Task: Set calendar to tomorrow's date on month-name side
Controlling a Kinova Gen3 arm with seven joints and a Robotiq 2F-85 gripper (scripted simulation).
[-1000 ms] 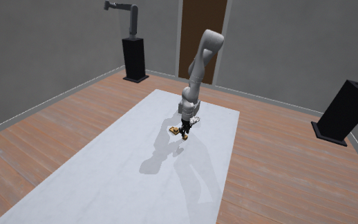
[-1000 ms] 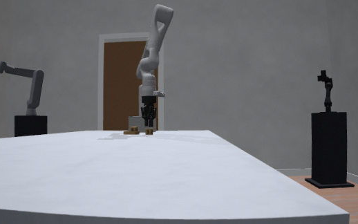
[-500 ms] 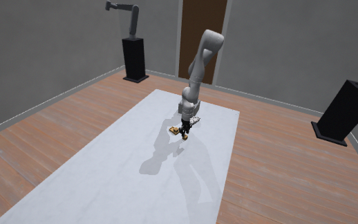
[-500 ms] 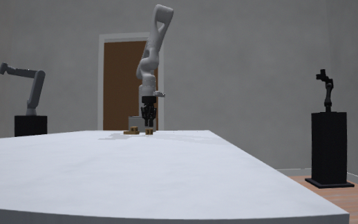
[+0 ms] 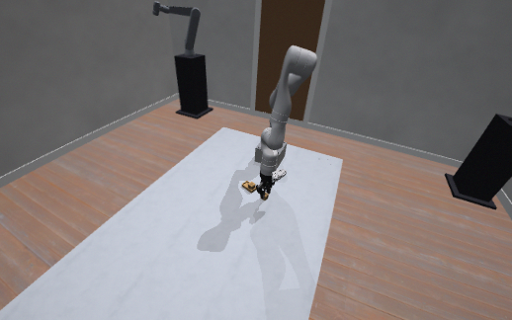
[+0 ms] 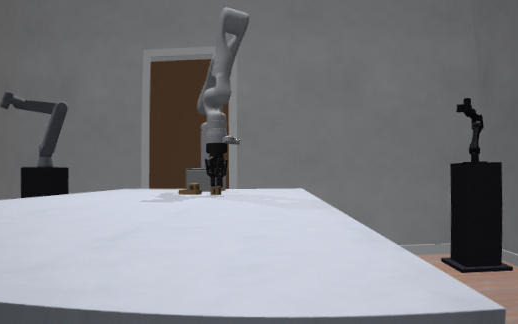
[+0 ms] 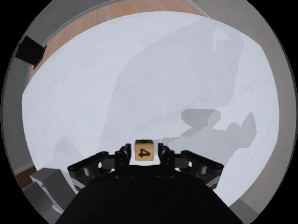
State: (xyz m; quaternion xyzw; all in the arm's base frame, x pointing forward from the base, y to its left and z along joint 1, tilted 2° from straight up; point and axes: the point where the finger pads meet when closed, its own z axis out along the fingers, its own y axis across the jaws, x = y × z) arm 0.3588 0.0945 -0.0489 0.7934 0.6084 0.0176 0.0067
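Right now my hand is 30 mm above the wooden digit cube. The rest, counted from my hand: wooden calendar tray: 110 mm to the right, 30 mm below, 30 mm behind.
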